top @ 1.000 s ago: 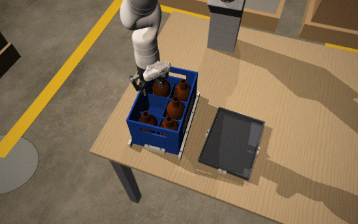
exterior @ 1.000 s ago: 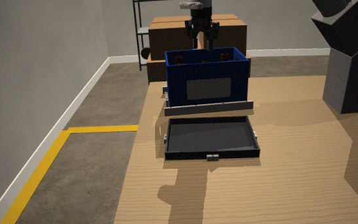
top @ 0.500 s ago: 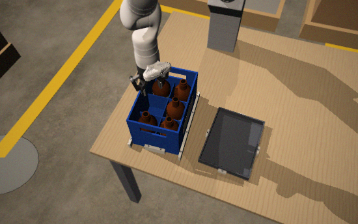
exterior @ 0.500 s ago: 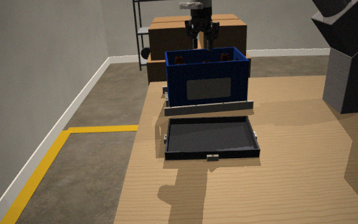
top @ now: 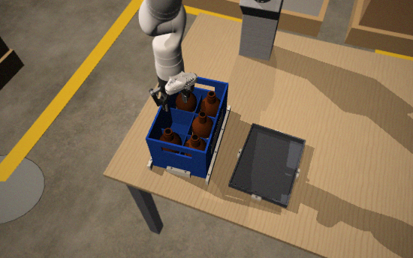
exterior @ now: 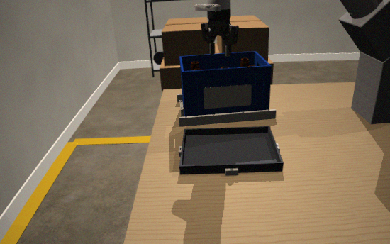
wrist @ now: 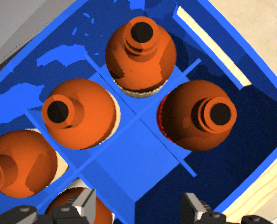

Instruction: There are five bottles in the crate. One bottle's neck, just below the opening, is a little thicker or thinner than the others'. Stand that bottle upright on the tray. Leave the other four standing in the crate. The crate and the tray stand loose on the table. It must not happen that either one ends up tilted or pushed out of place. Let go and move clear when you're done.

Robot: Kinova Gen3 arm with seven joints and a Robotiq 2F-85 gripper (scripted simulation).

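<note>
The blue crate is 11 cm below my hand, 4 cm to the left of it and 1 cm behind it. From my hand the other things lie so: dark grey tray: 32 cm to the left, 18 cm below, 6 cm behind.
</note>
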